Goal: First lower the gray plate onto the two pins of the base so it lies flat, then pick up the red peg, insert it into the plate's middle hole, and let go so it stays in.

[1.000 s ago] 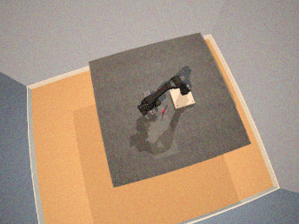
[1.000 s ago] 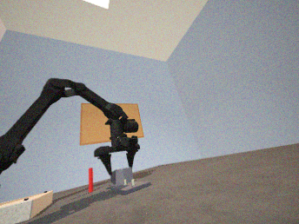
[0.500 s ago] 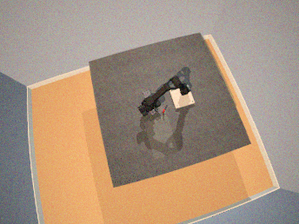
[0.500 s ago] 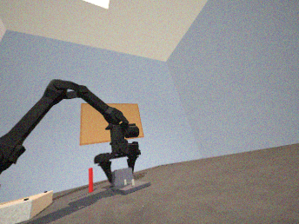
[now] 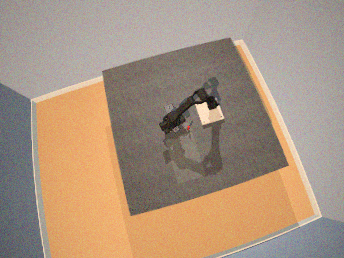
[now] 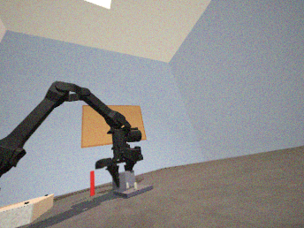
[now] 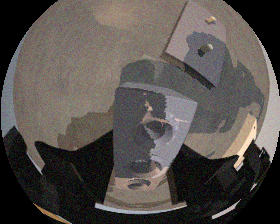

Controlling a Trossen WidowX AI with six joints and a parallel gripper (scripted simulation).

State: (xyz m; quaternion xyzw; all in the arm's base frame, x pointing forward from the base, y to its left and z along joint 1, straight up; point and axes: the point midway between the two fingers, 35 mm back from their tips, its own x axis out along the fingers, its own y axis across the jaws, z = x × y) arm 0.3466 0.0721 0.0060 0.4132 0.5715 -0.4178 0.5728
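Right now my gripper tip is 14 cm to the left of the base and 1 cm past it. Also, from my gripper tip: red peg: 10 cm behind, 5 cm to the left, 3 cm above; gray plate: 3 cm above.
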